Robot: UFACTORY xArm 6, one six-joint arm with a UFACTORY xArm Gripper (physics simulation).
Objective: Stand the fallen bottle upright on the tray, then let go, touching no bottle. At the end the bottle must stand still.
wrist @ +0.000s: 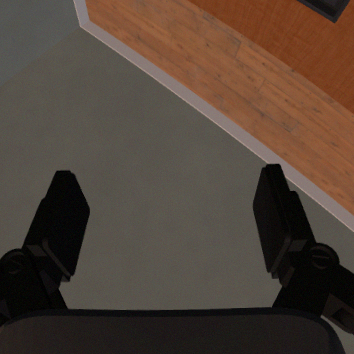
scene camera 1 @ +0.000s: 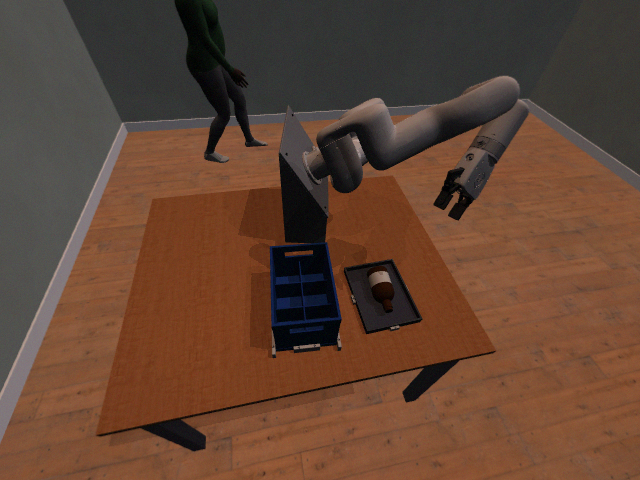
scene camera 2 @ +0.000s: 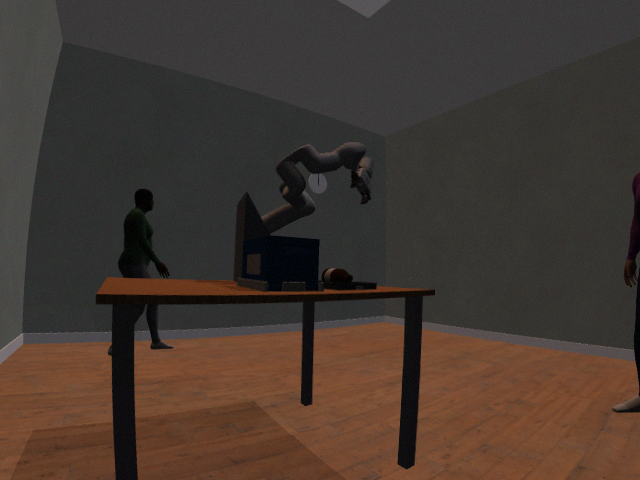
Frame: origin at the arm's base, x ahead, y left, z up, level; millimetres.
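Seen in the pictures: gripper, fingertip midpoint: (wrist: 168, 187) (scene camera 1: 445, 213) (scene camera 2: 358, 195); arm's base at its link origin: (scene camera 1: 311, 168) (scene camera 2: 259, 228).
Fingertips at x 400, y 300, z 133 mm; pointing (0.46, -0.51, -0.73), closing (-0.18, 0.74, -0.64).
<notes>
Pixels of each thing's middle, then the offset from my fingertips to it.
- brown bottle at the middle of its body: (scene camera 1: 382, 290) (scene camera 2: 339, 277) 2 mm ahead, 95 mm right, 355 mm down
- dark tray at the middle of its body: (scene camera 1: 380, 293) (scene camera 2: 337, 284) 4 mm back, 96 mm right, 385 mm down
- blue crate at the middle of its body: (scene camera 1: 302, 294) (scene camera 2: 277, 264) 16 mm ahead, 370 mm right, 310 mm down
A brown bottle (scene camera 1: 383, 291) (scene camera 2: 338, 275) with a white label lies on its side on the dark tray (scene camera 1: 358, 312) (scene camera 2: 364, 285), its neck toward the table's front edge in scene camera 1. In the wrist view a corner of the tray (wrist: 334, 11) shows at the top right; the bottle does not show there. My gripper (scene camera 1: 451, 208) (wrist: 168, 187) is open and empty, high up and well away from the bottle, beyond the table's right side in scene camera 1. In scene camera 2 the gripper is dark and small, above and to the right of the bottle.
A blue crate (scene camera 1: 305, 322) (scene camera 2: 289, 263) with dividers stands beside the tray on the wooden table (scene camera 1: 196, 335) (scene camera 2: 196, 297). The arm's grey mount (scene camera 1: 303, 217) stands behind the crate. A person in green (scene camera 1: 206, 46) (scene camera 2: 136, 237) stands beyond the table; another person (scene camera 2: 633, 242) is at the right edge of scene camera 2.
</notes>
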